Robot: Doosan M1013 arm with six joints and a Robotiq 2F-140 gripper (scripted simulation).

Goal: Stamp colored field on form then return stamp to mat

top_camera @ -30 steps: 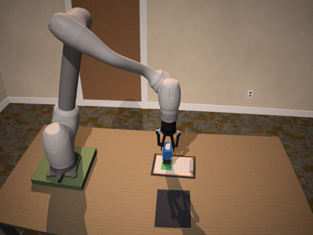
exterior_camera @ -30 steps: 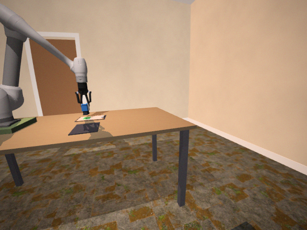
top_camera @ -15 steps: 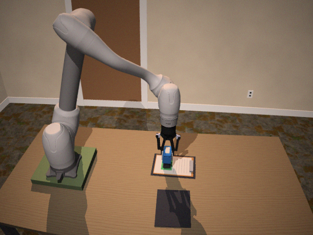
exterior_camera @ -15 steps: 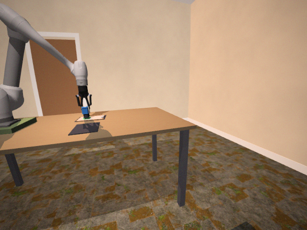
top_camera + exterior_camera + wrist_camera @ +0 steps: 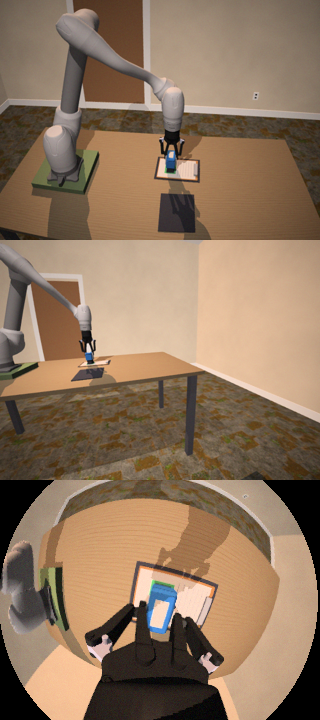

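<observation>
My gripper is now 1 cm short of the mat, 31 cm to the left of it and 7 cm above it. The rest, counted from my hand: blue stamp: 2 cm below.
</observation>
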